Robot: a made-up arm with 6 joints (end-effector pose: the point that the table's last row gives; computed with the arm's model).
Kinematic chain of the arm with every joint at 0, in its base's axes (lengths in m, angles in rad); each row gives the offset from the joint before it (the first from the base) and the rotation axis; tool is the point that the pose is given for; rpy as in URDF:
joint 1: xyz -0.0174 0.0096 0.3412 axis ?
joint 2: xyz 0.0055 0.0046 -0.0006 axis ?
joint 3: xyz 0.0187 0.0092 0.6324 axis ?
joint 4: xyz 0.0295 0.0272 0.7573 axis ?
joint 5: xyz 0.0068 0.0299 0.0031 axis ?
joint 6: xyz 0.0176 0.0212 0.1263 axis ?
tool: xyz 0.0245 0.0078 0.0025 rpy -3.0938 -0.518 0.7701
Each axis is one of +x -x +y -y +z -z.
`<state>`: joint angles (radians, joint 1 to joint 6).
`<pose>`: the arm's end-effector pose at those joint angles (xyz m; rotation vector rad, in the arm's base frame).
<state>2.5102 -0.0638 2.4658 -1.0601 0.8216 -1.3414</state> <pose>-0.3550 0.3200 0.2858 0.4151 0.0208 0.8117</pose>
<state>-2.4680 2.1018 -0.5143 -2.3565 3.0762 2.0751</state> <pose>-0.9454 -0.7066 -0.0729 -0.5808 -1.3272 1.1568</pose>
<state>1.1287 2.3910 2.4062 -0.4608 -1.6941 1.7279</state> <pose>-0.3040 -0.2184 -0.1175 0.0987 0.5000 1.7763</pose>
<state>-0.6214 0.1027 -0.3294 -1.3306 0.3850 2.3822</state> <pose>-0.0213 0.0213 1.8499 -2.0422 -1.5983 -1.0838</pose>
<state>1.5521 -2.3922 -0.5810 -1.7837 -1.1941 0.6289</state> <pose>-0.1549 -0.6867 -0.9158 -0.7193 1.1699 -1.4550</pose>
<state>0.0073 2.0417 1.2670 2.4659 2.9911 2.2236</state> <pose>0.4720 0.0213 -0.5935 -2.8593 -0.7794 -0.2801</pose>
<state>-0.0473 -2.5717 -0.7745 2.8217 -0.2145 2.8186</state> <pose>-0.2293 0.0028 -1.0560 -0.7595 0.2340 2.8630</pose>
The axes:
joint 1: +z
joint 2: +y
joint 3: +y
joint 4: +z
joint 5: +y
joint 6: +z

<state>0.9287 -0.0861 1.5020 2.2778 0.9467 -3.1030</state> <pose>0.3792 0.6989 1.1737 1.9952 1.8083 -0.0545</pose>
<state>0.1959 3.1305 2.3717 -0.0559 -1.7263 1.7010</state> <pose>-0.6241 0.0136 0.1769 0.0289 1.1285 0.8416</pose>
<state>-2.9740 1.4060 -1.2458 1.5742 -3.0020 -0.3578</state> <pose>-0.7240 -0.0966 1.0598 -0.2530 0.2467 1.2965</pose>
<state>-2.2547 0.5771 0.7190 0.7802 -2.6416 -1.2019</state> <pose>-0.6405 -0.7605 1.0908 -0.3310 -1.5925 1.5743</pose>
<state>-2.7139 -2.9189 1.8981 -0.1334 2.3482 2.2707</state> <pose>0.6154 0.1972 0.1980 -1.6991 -0.3604 -2.2675</pose>
